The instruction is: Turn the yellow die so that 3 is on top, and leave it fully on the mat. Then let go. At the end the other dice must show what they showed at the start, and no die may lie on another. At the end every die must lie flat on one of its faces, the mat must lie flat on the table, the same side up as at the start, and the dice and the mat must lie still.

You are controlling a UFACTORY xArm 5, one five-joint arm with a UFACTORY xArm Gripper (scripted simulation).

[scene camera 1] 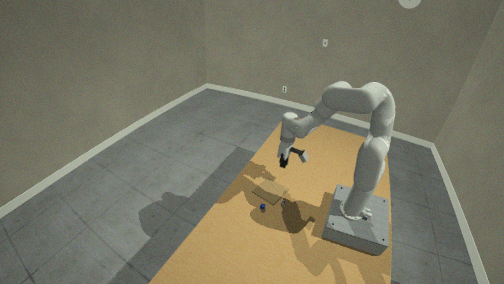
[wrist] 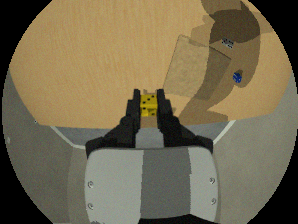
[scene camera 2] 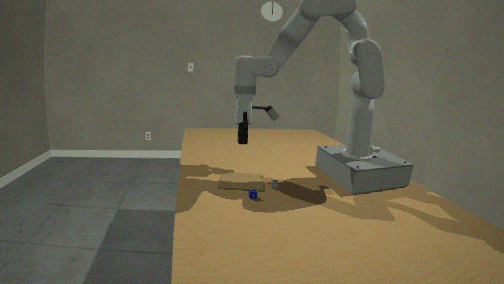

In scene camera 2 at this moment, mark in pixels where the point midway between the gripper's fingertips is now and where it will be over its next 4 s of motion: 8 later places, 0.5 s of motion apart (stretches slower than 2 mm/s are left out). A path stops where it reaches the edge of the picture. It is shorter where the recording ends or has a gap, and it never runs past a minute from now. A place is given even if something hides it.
My gripper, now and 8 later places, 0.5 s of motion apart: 242,142; 242,142; 241,144; 240,144; 240,146; 239,148; 239,148; 239,150; 239,152
